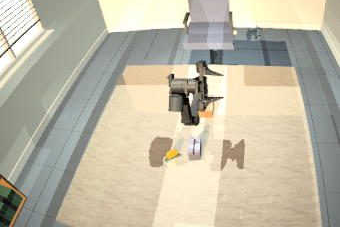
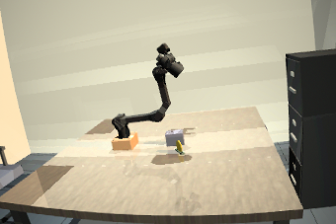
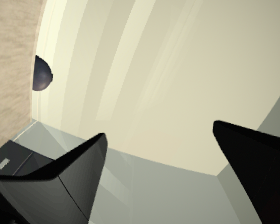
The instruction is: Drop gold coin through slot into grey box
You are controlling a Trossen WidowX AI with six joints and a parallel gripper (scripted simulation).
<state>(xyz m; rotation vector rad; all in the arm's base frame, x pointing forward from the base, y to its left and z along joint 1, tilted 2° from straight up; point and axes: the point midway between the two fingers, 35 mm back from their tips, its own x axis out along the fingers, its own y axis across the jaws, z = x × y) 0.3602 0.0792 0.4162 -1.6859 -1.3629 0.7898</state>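
Now: gripper tip 46 cm above the gold coin, 27 cm to the left of it and 3 cm past it.
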